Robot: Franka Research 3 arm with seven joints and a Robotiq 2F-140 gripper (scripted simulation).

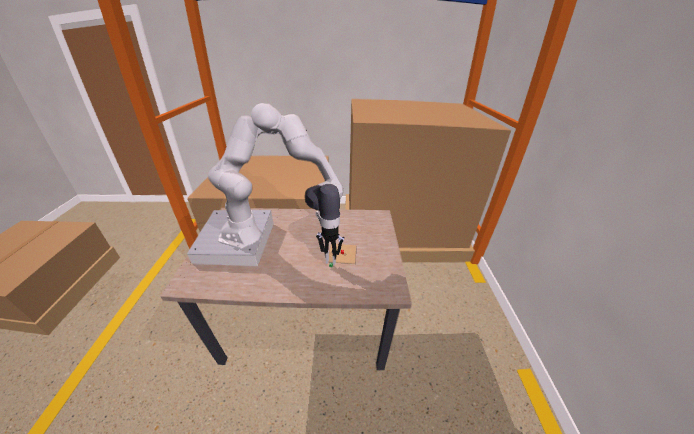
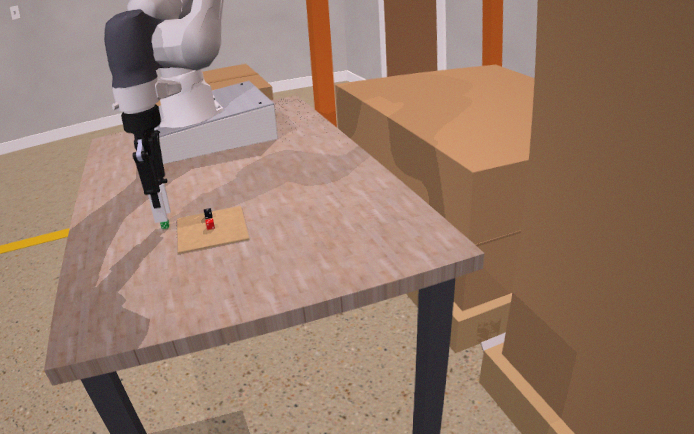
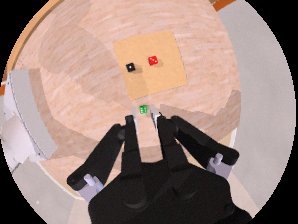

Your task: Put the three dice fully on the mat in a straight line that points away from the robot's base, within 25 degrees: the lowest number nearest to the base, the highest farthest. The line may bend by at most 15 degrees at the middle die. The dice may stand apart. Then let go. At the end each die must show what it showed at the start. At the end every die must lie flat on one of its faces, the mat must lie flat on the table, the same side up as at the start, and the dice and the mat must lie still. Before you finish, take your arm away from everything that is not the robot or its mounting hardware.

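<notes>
Now: the green die 50 mm below my hand. The rest, counted from my hand: tan mat: 100 mm to the left, 50 mm below, 40 mm ahead; then red die: 100 mm to the left, 40 mm below, 40 mm ahead; then black die: 100 mm to the left, 40 mm below, 10 mm behind.
</notes>
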